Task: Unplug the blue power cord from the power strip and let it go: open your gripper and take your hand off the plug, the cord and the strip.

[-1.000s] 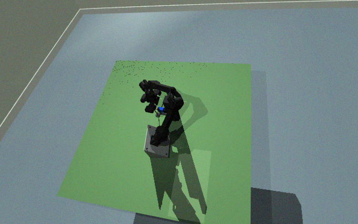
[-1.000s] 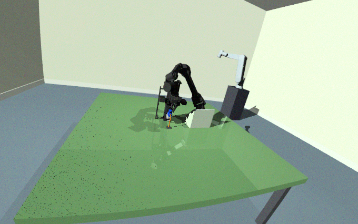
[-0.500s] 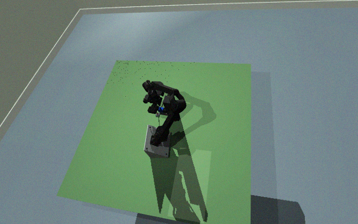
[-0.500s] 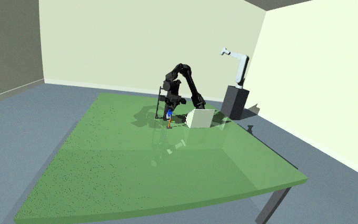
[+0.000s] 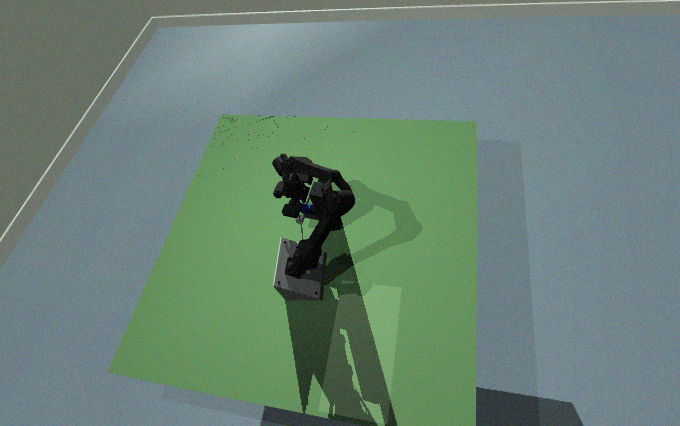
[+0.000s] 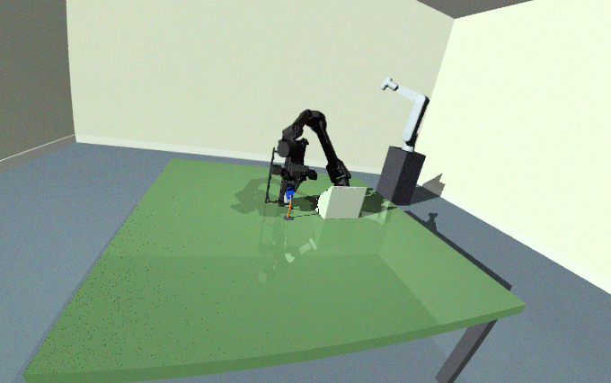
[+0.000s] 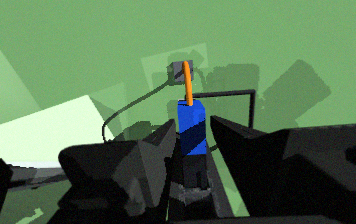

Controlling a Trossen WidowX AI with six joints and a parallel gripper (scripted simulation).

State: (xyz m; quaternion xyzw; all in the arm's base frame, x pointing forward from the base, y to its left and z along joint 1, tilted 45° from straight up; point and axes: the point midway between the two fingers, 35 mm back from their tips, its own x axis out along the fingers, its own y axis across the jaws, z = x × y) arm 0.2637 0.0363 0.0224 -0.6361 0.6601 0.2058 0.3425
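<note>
My gripper tip is 3 cm to the left of the blue plug. The rest, counted from my gripper tip: grey block 10 cm below, 4 cm to the left, 1 cm ahead.
</note>
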